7 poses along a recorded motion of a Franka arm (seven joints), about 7 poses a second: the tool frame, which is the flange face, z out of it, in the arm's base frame.
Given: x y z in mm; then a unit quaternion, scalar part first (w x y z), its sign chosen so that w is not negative.
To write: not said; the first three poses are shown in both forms.
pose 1, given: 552.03, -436.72, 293.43, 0.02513, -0.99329, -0.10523, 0.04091
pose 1, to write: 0.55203, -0.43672, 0.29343, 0.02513, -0.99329, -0.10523, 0.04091
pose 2, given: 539.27, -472.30, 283.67, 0.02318, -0.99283, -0.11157, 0.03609
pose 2, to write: 0.53927, -0.47230, 0.28367, 0.02318, -0.99283, -0.11157, 0.03609
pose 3, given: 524.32, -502.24, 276.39, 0.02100, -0.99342, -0.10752, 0.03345
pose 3, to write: 0.52432, -0.50224, 0.27639, 0.02100, -0.99342, -0.10752, 0.03345
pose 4, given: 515.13, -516.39, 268.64, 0.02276, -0.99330, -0.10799, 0.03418
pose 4, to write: 0.51513, -0.51639, 0.26864, 0.02276, -0.99330, -0.10799, 0.03418
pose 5, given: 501.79, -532.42, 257.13, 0.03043, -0.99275, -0.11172, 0.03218
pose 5, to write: 0.50179, -0.53242, 0.25713, 0.03043, -0.99275, -0.11172, 0.03218
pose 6, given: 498.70, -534.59, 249.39, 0.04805, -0.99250, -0.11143, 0.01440
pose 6, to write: 0.49870, -0.53459, 0.24939, 0.04805, -0.99250, -0.11143, 0.01440
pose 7, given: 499.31, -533.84, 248.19, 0.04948, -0.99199, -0.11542, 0.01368
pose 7, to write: 0.49931, -0.53384, 0.24819, 0.04948, -0.99199, -0.11542, 0.01368
